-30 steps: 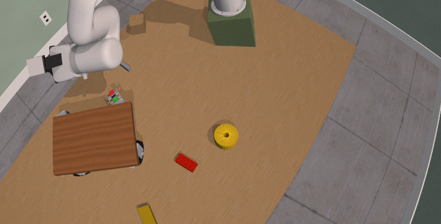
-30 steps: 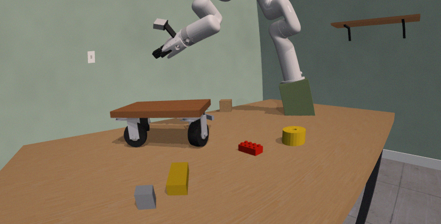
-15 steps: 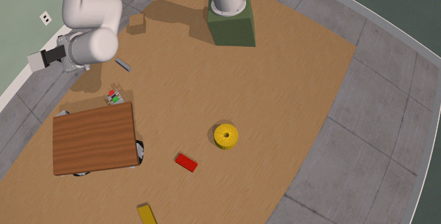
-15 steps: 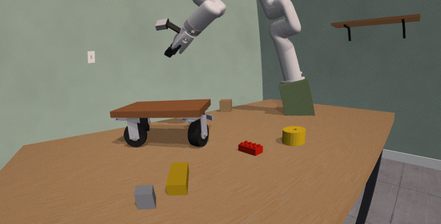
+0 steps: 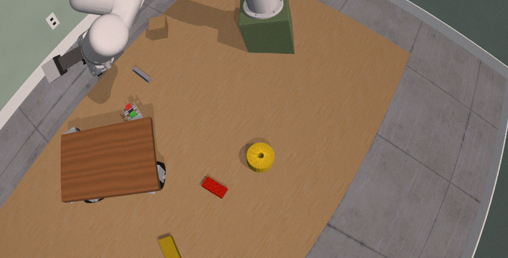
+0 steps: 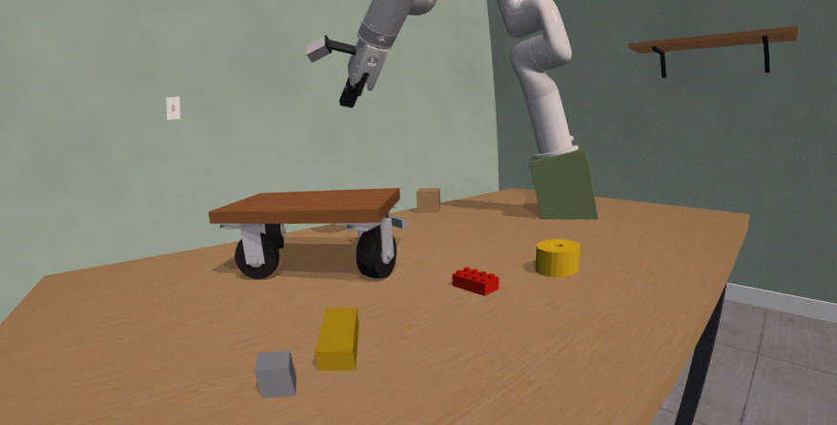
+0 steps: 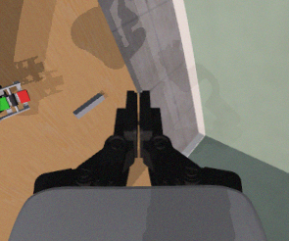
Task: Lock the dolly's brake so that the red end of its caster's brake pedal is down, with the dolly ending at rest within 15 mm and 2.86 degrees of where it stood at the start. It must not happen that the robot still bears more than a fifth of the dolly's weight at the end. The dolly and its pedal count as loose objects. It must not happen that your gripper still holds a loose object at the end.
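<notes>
Now: hand 10 mm short of the brake pedal, 60 mm to the right of it and 230 mm above it. Also, from my hand: grey bar: 140 mm behind, 30 mm to the right, 300 mm below; red toy brick: 70 mm ahead, 370 mm to the left, 300 mm below; wooden cube: 320 mm behind, 80 mm to the right, 280 mm below.
</notes>
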